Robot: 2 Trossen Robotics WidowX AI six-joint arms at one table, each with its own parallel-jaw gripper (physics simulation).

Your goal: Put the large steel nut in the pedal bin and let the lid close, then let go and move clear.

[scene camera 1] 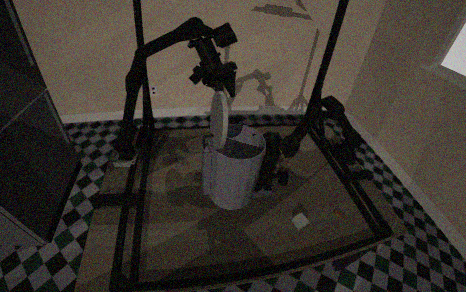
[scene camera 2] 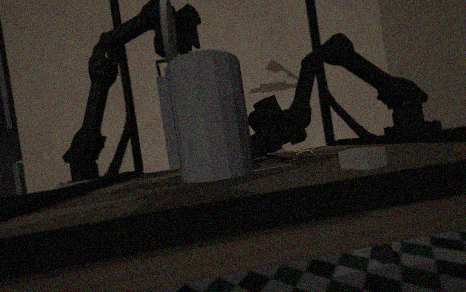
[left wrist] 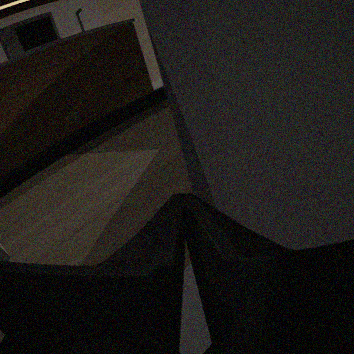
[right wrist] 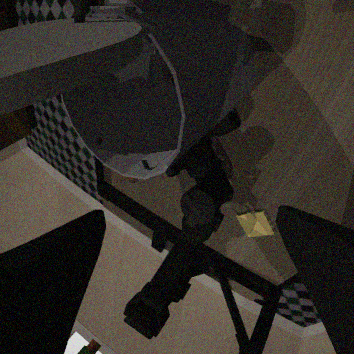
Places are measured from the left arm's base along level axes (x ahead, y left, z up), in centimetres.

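Pixels of known places: left gripper, fingertip midpoint: (scene camera 1: 255, 191) (scene camera 2: 253, 152) (left wrist: 181, 202); right gripper, fingertip midpoint: (scene camera 1: 228, 98) (right wrist: 192, 217); left arm's base, origin of the base link: (scene camera 1: 346, 150) (scene camera 2: 409, 124) (right wrist: 188, 266); right arm's base, origin of the base link: (scene camera 1: 126, 154) (scene camera 2: 85, 179).
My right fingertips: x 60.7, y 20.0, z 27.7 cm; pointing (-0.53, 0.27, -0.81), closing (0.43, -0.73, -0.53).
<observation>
Ahead of a thing's pixels: the offset from my right fingertips to its top centre. "*": to the spot under its first point.
The grey pedal bin @[dx -5.4, dy +11.7, dz -7.1 cm] (scene camera 1: 232, 177) (scene camera 2: 210, 117) (left wrist: 275, 100) (right wrist: 215, 65) stands upright on the table. Its round lid @[dx +0.6, dy +14.2, dz +8.2 cm] (scene camera 1: 219, 120) (scene camera 2: 166, 30) (right wrist: 65, 55) is raised on edge at the left of the rim in scene camera 1. My right gripper (scene camera 1: 227, 90) is open and empty, above the bin's mouth beside the lid. My left gripper (scene camera 1: 266, 182) (left wrist: 181, 202) is shut and empty, low beside the bin at its right in scene camera 1. The bin's inside is dark, with a small dark mark in the right wrist view. I cannot make out the large steel nut or the pedal.
A pale block @[dx -31.9, dy +21.7, dz -29.6 cm] (scene camera 1: 300, 221) (scene camera 2: 362, 157) lies to the right of the bin. A yellow square @[* dx -27.1, dy -19.0, dz -31.4 cm] (right wrist: 255, 224) shows on the table past my left arm. Dark frame rails (scene camera 1: 350, 190) run along the table's sides, with upright posts (scene camera 1: 330, 47) behind.
</observation>
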